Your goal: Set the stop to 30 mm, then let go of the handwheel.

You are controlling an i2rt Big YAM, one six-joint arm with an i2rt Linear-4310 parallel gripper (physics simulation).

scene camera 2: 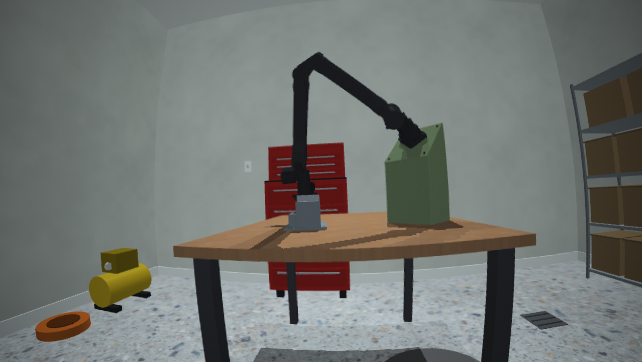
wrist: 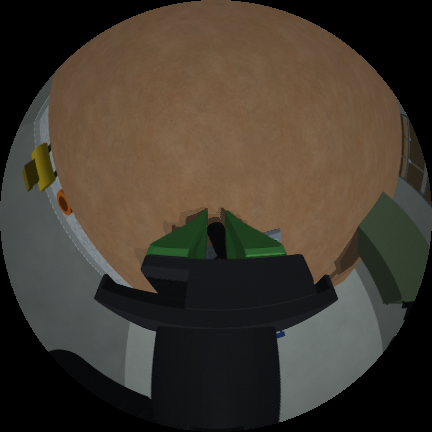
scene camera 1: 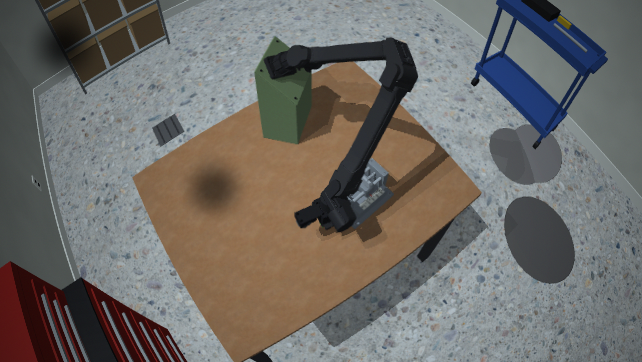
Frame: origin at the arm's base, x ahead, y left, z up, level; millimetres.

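Seen in the pictures: gripper, fingertip midpoint: [wrist: 215, 215] [scene camera 1: 325, 223]; arm's base, link origin: [scene camera 2: 413, 138] [scene camera 1: 279, 66].
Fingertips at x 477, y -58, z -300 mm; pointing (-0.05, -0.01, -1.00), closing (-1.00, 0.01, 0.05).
Observation:
Offsets run from my fingertips to a thing's top centre.
In the wrist view my gripper [wrist: 215, 215] points down over the table, its two green fingers nearly together on a slim black handle @(dx -4, dy +25, dz +23 mm) [wrist: 216, 234], taken as the handwheel's grip. The rest of the handwheel is hidden under the gripper body. A grey machine @(dx -45, dy +162, dz +69 mm) [scene camera 1: 378, 175] [scene camera 2: 308, 215] [wrist: 274, 234] stands on the table beneath and beside the gripper; in scene camera 1 the arm covers its left part. My fingertips are hidden in both scene views. The stop cannot be picked out and no millimetre scale can be read.
A green pedestal [scene camera 1: 280, 115] [scene camera 2: 407, 192] [wrist: 390, 245] carries the arm's base on the wooden table [scene camera 1: 210, 280] [scene camera 2: 355, 252]. Away from the table stand a red tool cabinet [scene camera 2: 306, 165], a blue cart [scene camera 1: 520, 92], a shelf rack [scene camera 2: 607, 76] and a yellow compressor [scene camera 2: 120, 285] [wrist: 43, 167].

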